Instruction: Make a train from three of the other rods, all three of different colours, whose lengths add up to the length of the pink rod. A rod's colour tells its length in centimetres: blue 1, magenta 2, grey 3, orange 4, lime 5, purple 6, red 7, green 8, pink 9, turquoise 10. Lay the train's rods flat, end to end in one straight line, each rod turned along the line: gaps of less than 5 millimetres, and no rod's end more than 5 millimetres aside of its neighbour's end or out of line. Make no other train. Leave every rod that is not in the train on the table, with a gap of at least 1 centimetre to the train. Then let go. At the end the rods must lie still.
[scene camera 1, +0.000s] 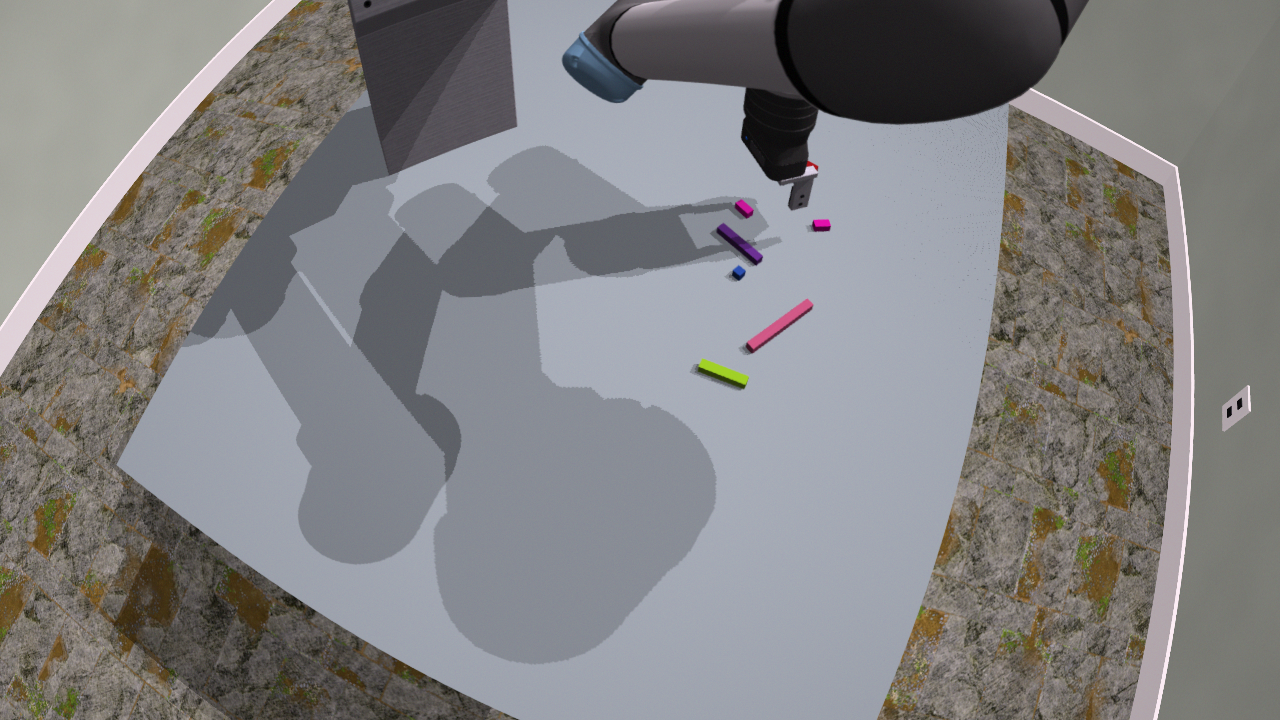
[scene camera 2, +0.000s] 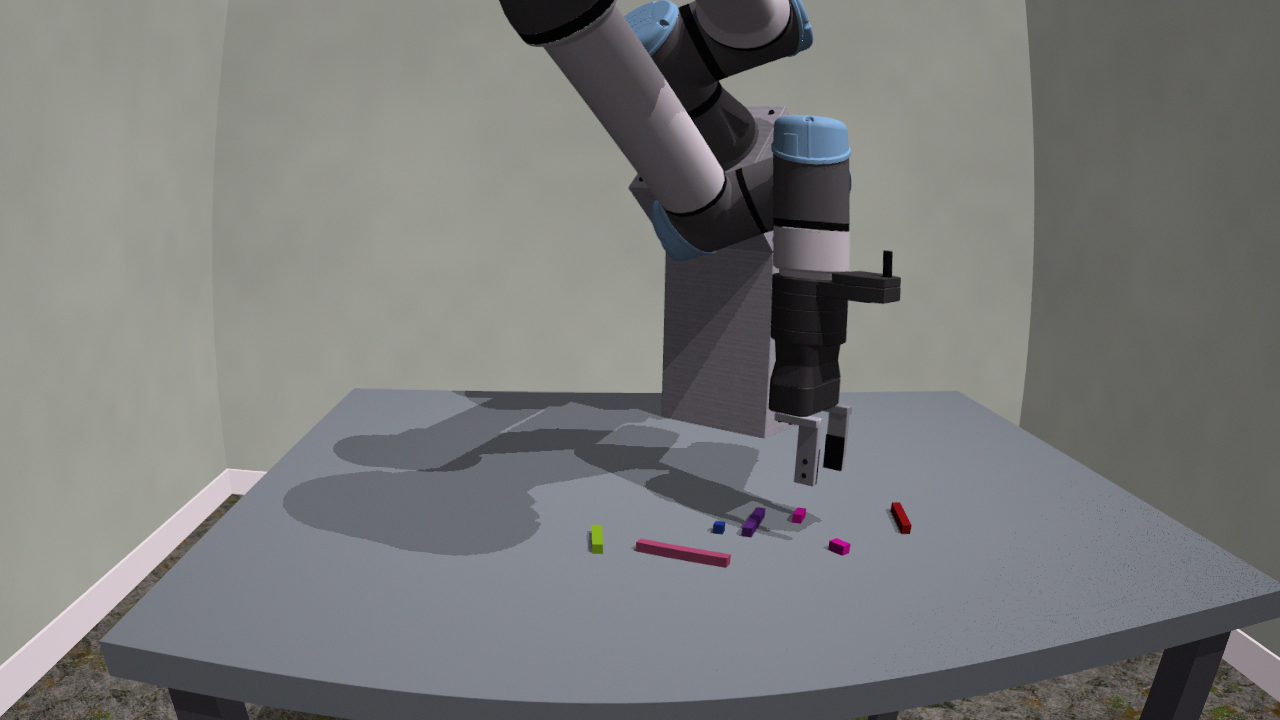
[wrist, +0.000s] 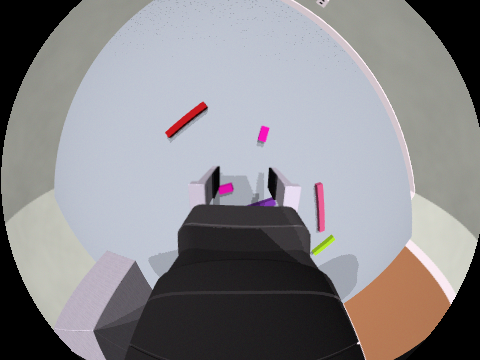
I see my gripper (scene camera 2: 819, 475), a lime rod (scene camera 1: 714, 370) and a pink rod (scene camera 2: 689, 554).
The pink rod also shows in scene camera 1 (scene camera 1: 788, 319). My gripper also shows in scene camera 1 (scene camera 1: 785, 187) and in the wrist view (wrist: 244, 176).
